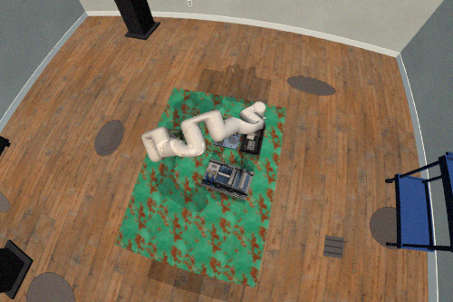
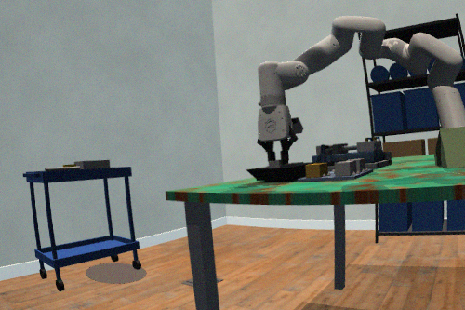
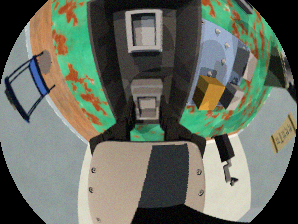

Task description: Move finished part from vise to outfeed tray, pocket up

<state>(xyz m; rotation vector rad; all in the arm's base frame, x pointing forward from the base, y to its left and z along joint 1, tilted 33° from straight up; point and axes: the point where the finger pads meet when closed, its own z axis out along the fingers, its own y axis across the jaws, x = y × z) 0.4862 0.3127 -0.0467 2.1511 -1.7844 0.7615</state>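
Now: the yellow block 120 mm behind my hand, 20 mm to the right of it and 40 mm below it. Round my hand: vise 50 mm behind, 360 mm to the right, 30 mm below; then blue-grey plate 160 mm behind, 70 mm to the right, 70 mm below.
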